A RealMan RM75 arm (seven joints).
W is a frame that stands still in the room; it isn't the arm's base.
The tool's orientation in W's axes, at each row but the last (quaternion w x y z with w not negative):
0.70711, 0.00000, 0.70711, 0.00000
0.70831, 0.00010, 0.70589, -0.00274
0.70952, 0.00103, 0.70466, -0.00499
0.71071, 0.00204, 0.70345, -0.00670
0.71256, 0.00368, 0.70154, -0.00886
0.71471, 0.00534, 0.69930, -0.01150
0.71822, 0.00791, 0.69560, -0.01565
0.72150, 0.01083, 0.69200, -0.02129
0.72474, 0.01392, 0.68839, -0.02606
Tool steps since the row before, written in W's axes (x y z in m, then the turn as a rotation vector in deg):
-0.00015, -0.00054, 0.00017, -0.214, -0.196, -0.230
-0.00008, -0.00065, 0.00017, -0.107, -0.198, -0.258
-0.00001, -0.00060, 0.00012, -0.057, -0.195, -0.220
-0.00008, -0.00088, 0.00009, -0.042, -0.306, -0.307
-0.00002, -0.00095, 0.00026, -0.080, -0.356, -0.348
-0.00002, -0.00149, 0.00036, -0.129, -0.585, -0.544
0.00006, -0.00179, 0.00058, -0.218, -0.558, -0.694
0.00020, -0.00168, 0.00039, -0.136, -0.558, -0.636
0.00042, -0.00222, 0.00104, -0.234, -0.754, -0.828
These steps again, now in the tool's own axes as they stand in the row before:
-0.00017, -0.00054, -0.00015, 0.230, -0.196, -0.214
-0.00017, -0.00065, -0.00008, 0.258, -0.197, -0.107
-0.00012, -0.00060, 0.00000, 0.221, -0.194, -0.057
-0.00008, -0.00088, -0.00007, 0.309, -0.304, -0.041
-0.00025, -0.00095, 0.00000, 0.349, -0.355, -0.079
-0.00035, -0.00149, 0.00002, 0.546, -0.583, -0.127
-0.00056, -0.00179, 0.00014, 0.693, -0.558, -0.222
-0.00035, -0.00167, 0.00029, 0.639, -0.555, -0.137
-0.00098, -0.00221, 0.00060, 0.829, -0.753, -0.234

